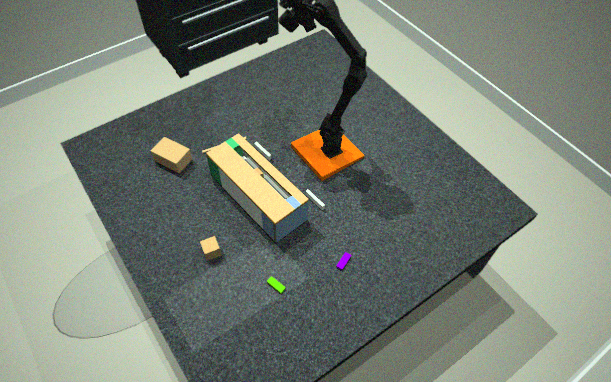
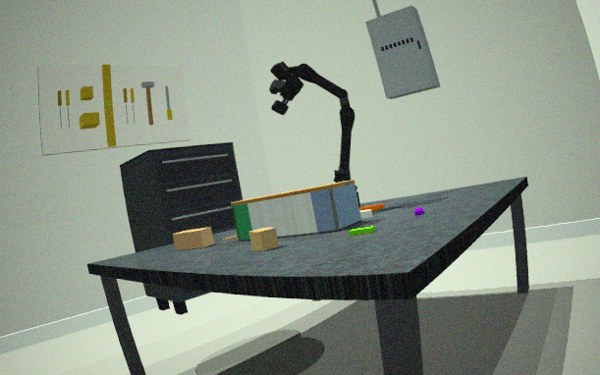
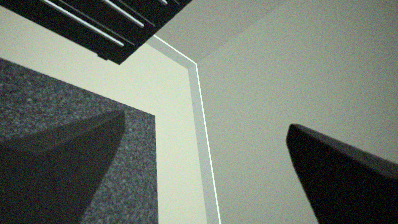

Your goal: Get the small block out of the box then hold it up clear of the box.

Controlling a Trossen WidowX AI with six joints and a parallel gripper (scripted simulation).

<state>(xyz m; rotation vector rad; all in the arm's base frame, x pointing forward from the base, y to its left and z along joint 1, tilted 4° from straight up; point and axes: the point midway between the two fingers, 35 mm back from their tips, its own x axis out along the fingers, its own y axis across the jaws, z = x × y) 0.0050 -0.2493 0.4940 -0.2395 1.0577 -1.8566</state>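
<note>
My gripper tip is 370 mm short of the tan block, 280 mm to the right of it and 410 mm above it. Also, from my gripper tip: thin tan stick 380 mm ahead, 20 mm to the left, 490 mm below; long box 350 mm ahead, 300 mm to the left, 430 mm below.
</note>
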